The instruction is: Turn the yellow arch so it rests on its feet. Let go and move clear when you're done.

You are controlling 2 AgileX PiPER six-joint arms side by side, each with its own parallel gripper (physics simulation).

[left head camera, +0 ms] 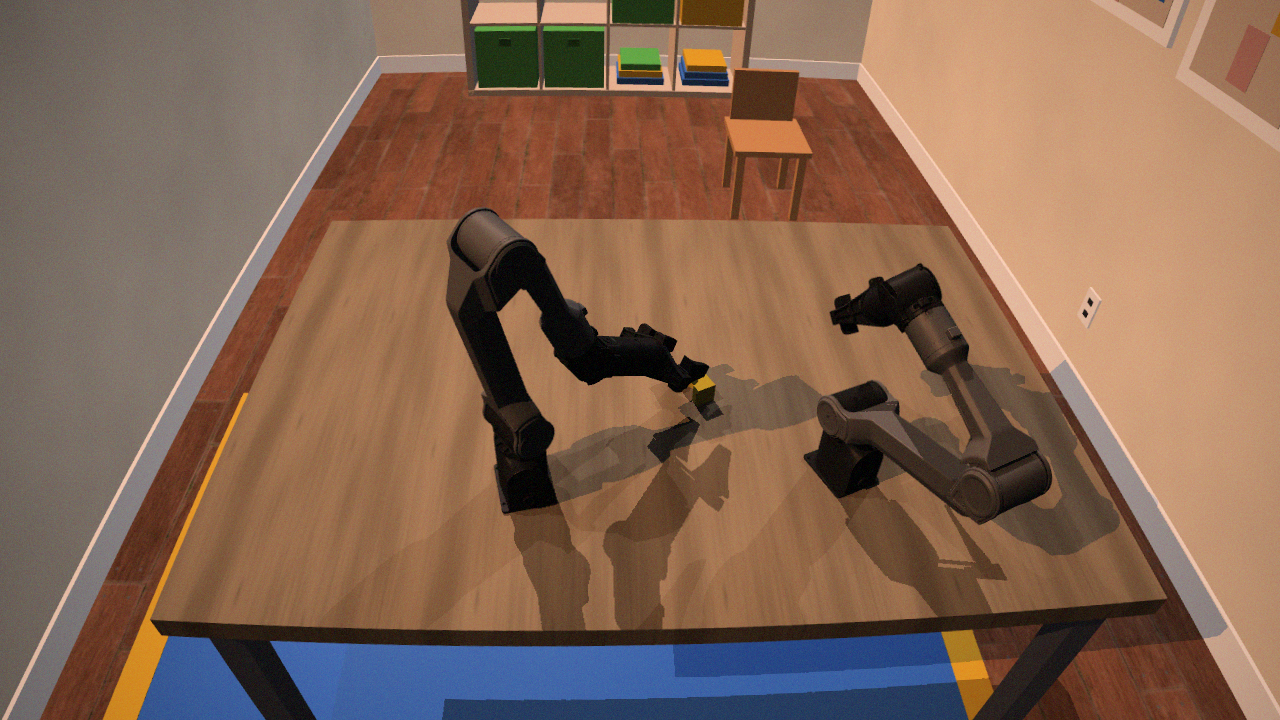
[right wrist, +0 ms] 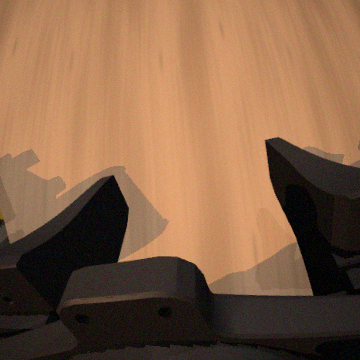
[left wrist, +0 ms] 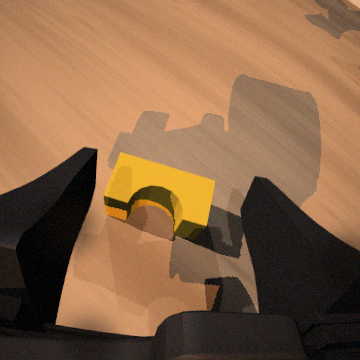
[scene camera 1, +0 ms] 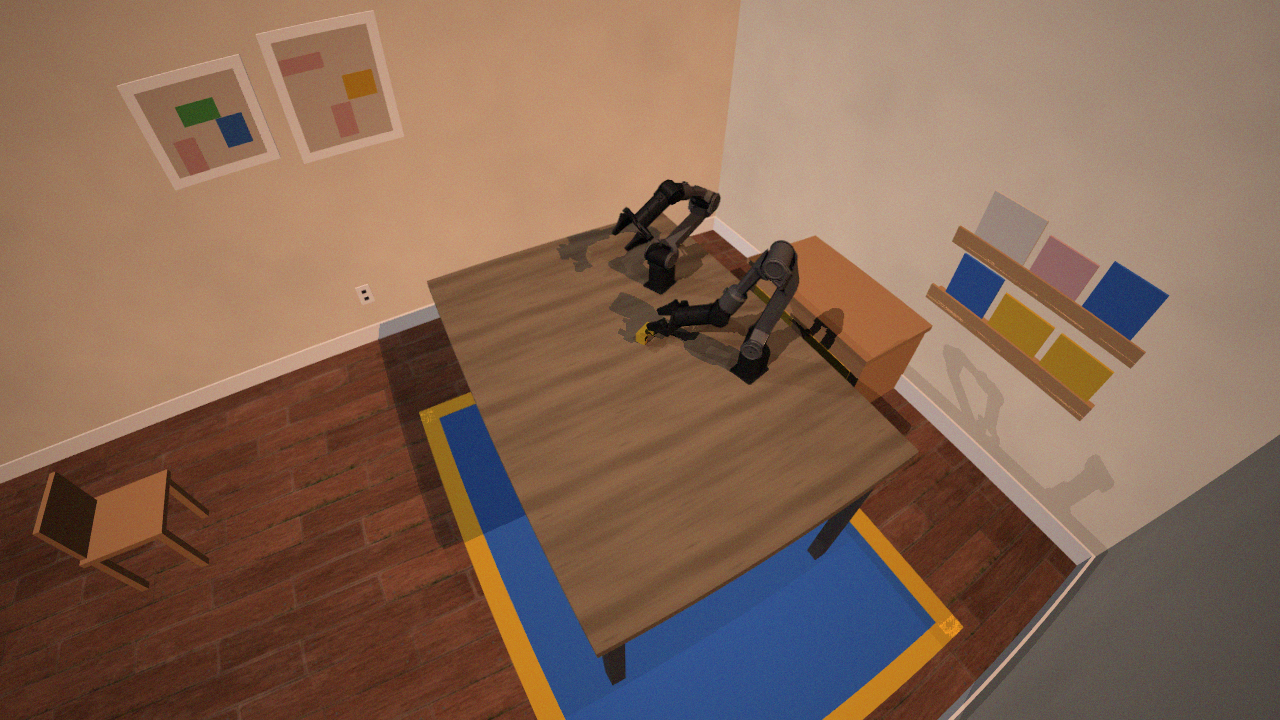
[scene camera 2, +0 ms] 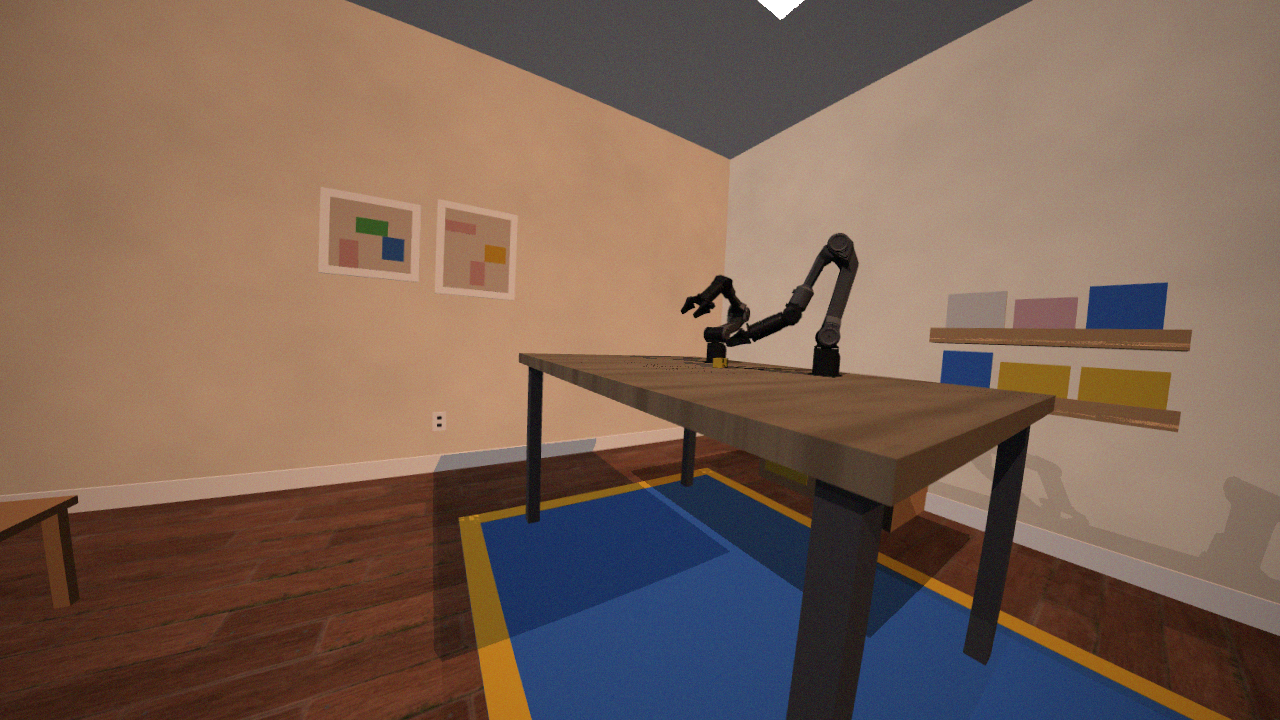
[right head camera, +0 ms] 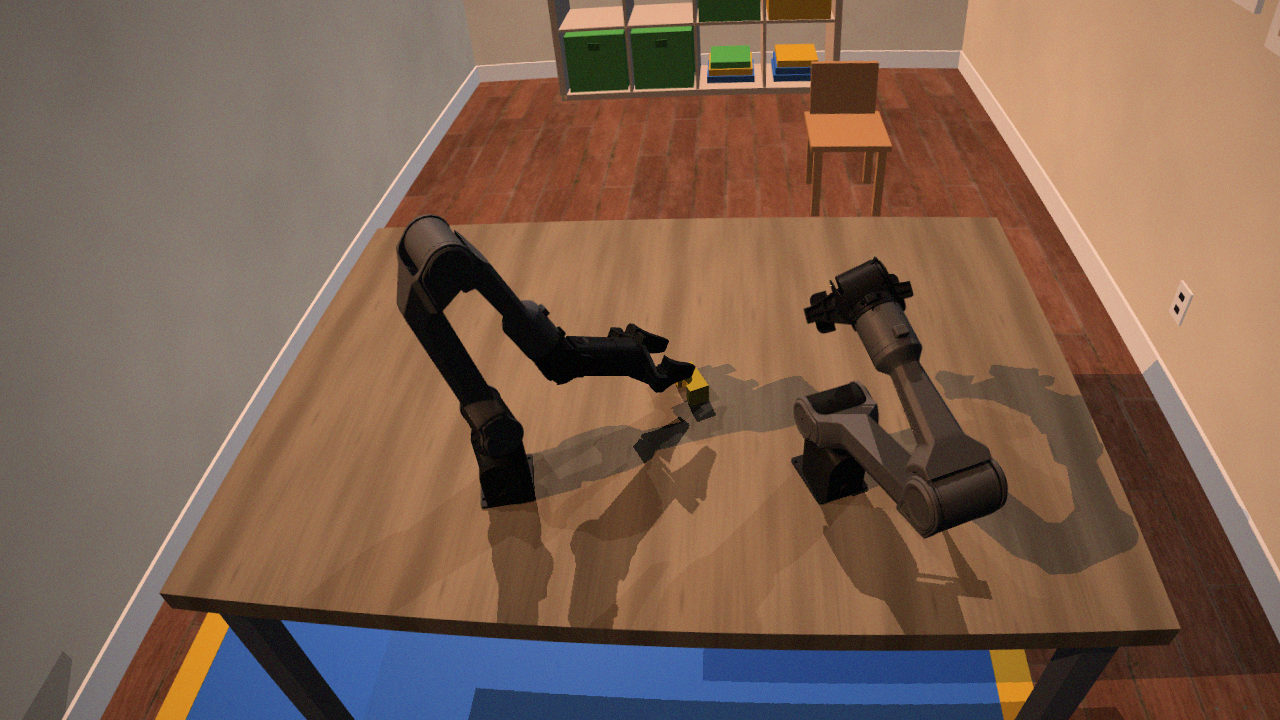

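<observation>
The yellow arch [left head camera: 703, 390] [right head camera: 697, 386] [scene camera 1: 642, 334] [scene camera 2: 718, 362] [left wrist: 195, 192] lies on one of its broad faces on the table [left head camera: 375, 358]. In the left wrist view its other broad face is up, and the opening and foot ends point toward the bottom of the picture. My left gripper [left head camera: 687, 352] [right head camera: 678, 355] [left wrist: 173, 180] is open, its fingertips wide apart to either side of the arch with gaps between. My right gripper [scene camera 1: 622, 240] [right wrist: 191, 176] is open and empty, held above the table away from the arch.
Both arms are mounted on the table, and their shadows fall around the arch. A wooden chair [left head camera: 768, 137] [right head camera: 846, 130] and a shelf unit stand beyond the table. An orange-brown cabinet [scene camera 1: 863, 295] stands beside the table near the arm bases in scene camera 1.
</observation>
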